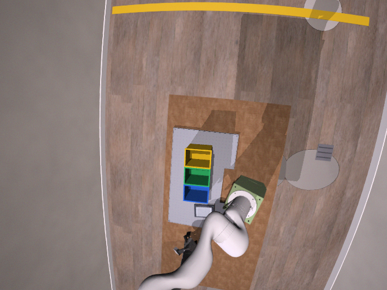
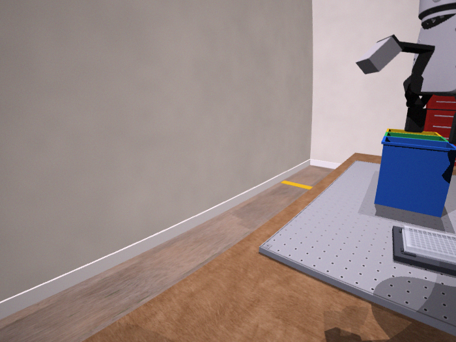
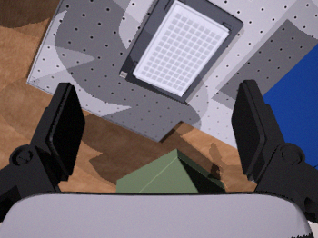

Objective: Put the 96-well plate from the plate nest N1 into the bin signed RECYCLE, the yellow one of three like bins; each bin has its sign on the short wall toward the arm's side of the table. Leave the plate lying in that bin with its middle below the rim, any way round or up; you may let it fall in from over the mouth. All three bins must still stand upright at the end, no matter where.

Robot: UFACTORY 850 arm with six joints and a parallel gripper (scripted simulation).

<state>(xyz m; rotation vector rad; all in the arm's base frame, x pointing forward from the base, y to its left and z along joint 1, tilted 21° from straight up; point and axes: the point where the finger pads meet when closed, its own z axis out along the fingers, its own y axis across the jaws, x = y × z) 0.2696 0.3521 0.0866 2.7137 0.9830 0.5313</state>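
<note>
Now: hand 23 cm above the 96-well plate, 8 cm to the left of it and 5 cm past it. Also, from my hand: dark plate nest (24 cm below, 8 cm to the right, 5 cm behind); then green bin (46 cm to the right, 15 cm below, 4 cm ahead); then blue bin (32 cm to the right, 15 cm below, 2 cm ahead).
</note>
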